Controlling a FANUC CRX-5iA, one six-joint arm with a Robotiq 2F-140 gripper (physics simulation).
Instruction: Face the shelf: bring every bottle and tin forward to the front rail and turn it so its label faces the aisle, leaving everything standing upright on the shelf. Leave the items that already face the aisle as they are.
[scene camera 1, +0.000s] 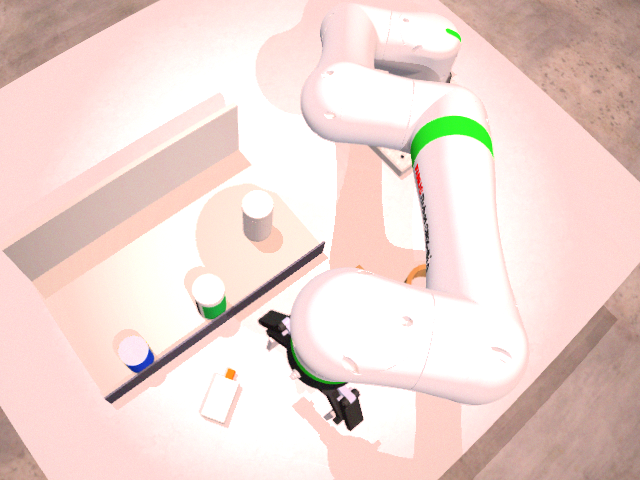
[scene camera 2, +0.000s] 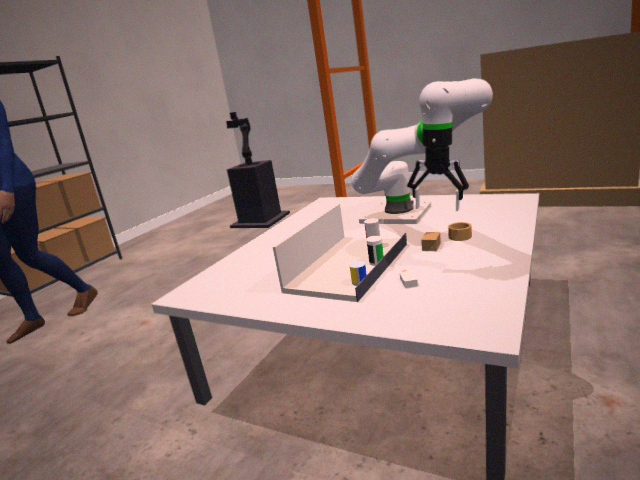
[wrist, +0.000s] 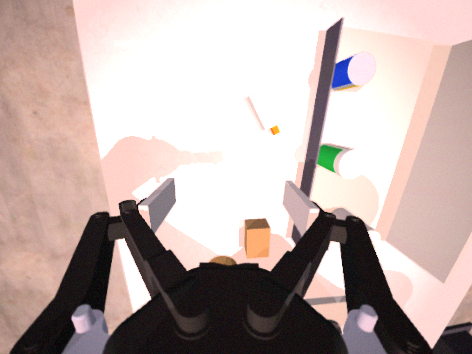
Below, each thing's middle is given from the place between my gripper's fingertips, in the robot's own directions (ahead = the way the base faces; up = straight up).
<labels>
Right now the green bottle with white cap (scene camera 1: 208, 290) is 240 mm to the right of my hand, 160 mm below it and 10 mm behind it. Also, from my hand: dark front rail (scene camera 1: 295, 266) 210 mm to the right, 210 mm below; then shelf (scene camera 1: 137, 279) 360 mm to the right, 150 mm below, 10 mm behind; then blue and yellow tin (scene camera 1: 133, 351) 250 mm to the right, 180 mm below, 160 mm ahead.
</labels>
